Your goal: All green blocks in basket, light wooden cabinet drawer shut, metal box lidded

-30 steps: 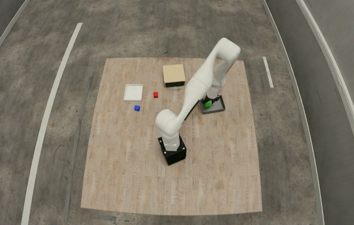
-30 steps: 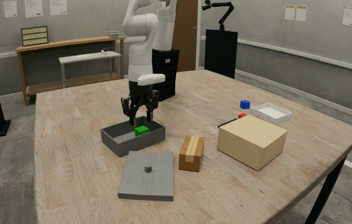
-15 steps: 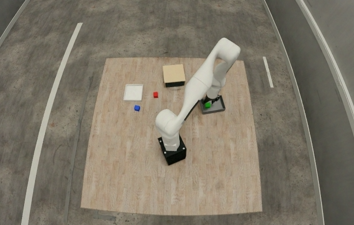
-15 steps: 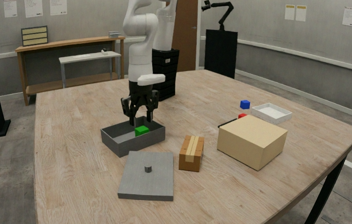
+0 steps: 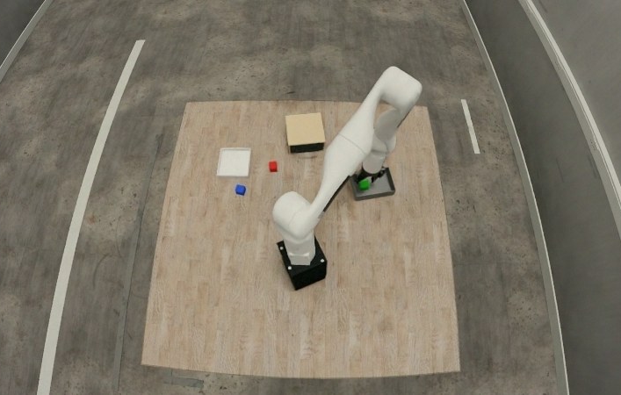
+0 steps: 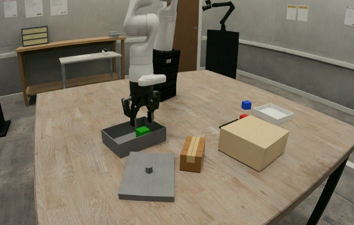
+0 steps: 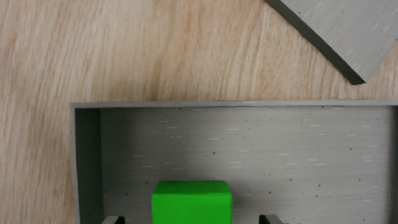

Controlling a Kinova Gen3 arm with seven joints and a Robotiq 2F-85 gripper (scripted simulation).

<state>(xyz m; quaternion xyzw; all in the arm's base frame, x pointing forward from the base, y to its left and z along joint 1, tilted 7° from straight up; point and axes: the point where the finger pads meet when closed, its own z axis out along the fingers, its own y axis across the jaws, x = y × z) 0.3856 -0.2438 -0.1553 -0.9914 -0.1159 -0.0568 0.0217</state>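
The grey metal box lies 1 cm ahead of my hand, 4 cm to the right of it and 4 cm below it. From my hand the other things lie so: small cardboard box: 19 cm ahead, 8 cm to the left, 3 cm below; then lid: 20 cm ahead, 7 cm to the right, 5 cm below; then drawer: 22 cm ahead, 27 cm to the left, 3 cm below.
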